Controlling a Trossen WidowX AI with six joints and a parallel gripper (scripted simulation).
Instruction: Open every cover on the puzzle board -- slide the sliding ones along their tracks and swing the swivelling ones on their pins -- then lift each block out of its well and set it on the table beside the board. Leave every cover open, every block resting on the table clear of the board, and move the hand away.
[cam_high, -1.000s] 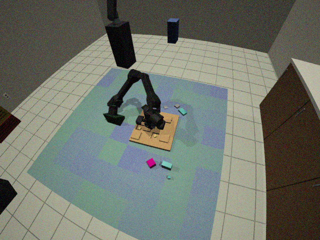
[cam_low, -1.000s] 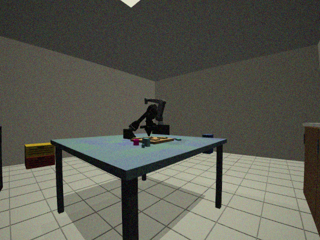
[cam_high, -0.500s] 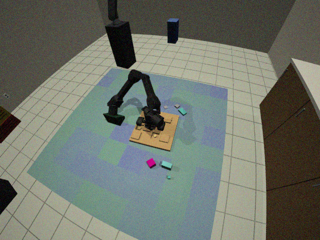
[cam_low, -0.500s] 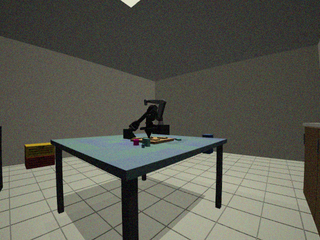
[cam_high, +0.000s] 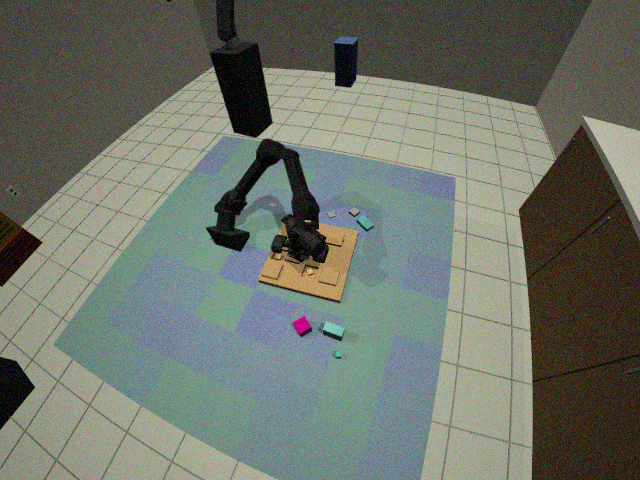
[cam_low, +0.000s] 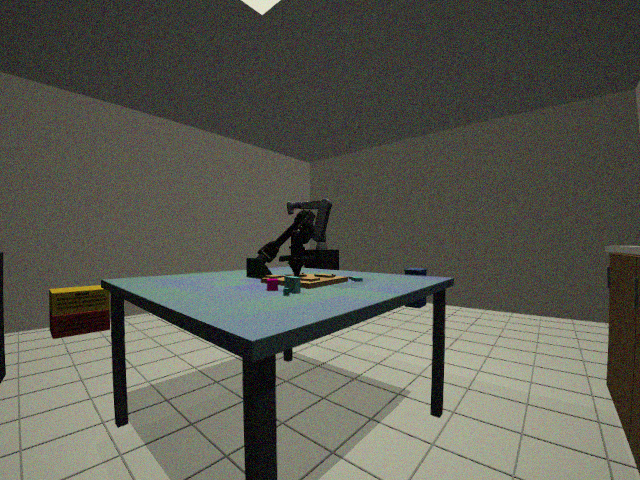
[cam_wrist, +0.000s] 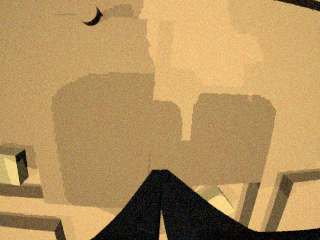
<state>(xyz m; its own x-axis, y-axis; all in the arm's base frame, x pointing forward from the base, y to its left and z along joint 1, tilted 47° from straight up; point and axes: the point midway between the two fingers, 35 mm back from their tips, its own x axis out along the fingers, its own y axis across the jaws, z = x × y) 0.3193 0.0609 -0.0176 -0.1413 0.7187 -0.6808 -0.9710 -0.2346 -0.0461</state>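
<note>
Right now my gripper tip is 30 mm to the right of the tan puzzle board and 10 mm short of it. The rest, counted from my gripper tip: cyan block (210 mm ahead, 180 mm to the right); oblong orange block (200 mm to the left, 130 mm behind, 20 mm below); magenta block (210 mm to the right, 120 mm ahead).
</note>
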